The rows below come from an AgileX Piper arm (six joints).
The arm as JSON. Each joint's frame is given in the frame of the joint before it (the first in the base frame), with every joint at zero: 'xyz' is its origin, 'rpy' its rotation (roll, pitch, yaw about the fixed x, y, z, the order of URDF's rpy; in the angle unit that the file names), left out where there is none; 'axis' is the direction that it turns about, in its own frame. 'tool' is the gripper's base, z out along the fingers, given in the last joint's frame.
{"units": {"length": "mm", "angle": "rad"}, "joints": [
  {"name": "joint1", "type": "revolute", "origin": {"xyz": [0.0, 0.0, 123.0]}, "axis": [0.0, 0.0, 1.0]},
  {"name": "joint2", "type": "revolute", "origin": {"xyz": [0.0, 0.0, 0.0]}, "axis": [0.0, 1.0, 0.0]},
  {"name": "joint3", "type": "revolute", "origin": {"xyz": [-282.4, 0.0, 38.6]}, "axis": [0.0, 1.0, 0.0]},
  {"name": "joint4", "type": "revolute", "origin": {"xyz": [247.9, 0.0, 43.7]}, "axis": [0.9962, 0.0, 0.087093]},
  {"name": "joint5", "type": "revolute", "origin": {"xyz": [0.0, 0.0, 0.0]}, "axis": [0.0, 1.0, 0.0]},
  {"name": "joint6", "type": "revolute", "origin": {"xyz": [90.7, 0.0, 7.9]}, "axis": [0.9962, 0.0, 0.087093]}
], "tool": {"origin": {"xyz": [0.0, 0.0, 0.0], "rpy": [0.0, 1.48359, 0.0]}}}
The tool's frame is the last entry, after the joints.
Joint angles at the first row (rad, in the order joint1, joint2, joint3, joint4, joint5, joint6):
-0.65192 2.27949 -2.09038 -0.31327 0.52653 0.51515
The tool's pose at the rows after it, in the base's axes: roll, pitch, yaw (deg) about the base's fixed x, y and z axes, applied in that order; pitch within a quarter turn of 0, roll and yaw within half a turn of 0; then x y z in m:
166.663, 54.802, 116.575, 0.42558, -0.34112, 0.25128
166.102, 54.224, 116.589, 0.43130, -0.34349, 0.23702
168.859, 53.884, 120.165, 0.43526, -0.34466, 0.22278
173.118, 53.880, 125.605, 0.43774, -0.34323, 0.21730
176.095, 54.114, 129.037, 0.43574, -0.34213, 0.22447
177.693, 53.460, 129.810, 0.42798, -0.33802, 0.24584
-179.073, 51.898, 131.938, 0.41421, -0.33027, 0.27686
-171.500, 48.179, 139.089, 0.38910, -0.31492, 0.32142
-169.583, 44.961, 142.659, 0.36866, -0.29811, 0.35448
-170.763, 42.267, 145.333, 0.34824, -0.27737, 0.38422
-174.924, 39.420, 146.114, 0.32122, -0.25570, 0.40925
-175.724, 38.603, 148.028, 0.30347, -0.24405, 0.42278
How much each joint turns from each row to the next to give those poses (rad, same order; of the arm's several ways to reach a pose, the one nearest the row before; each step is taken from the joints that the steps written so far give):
0.00000 0.03347 -0.03746 0.02425 -0.00392 -0.00415
0.00102 0.03564 -0.01289 0.01467 -0.01783 -0.00686
0.00199 0.02807 -0.00081 0.00119 -0.01472 -0.03087
0.00468 0.01009 -0.00008 -0.00004 -0.00146 -0.05122
0.00001 -0.01479 0.00000 0.00000 0.01492 -0.03733
-0.00002 -0.04674 0.00006 -0.00111 0.06221 -0.01283
0.00001 -0.07066 -0.00022 0.00000 0.10341 -0.03331
0.00000 -0.10779 -0.00085 0.00390 0.17050 -0.10808
-0.00002 -0.08476 -0.00221 0.04286 0.12970 -0.09483
-0.00100 -0.08714 0.00733 0.07562 0.11398 -0.09409
-0.01749 -0.10244 0.03905 0.10545 0.10943 -0.07954
-0.01456 -0.06492 0.03394 0.04649 0.04503 -0.05517

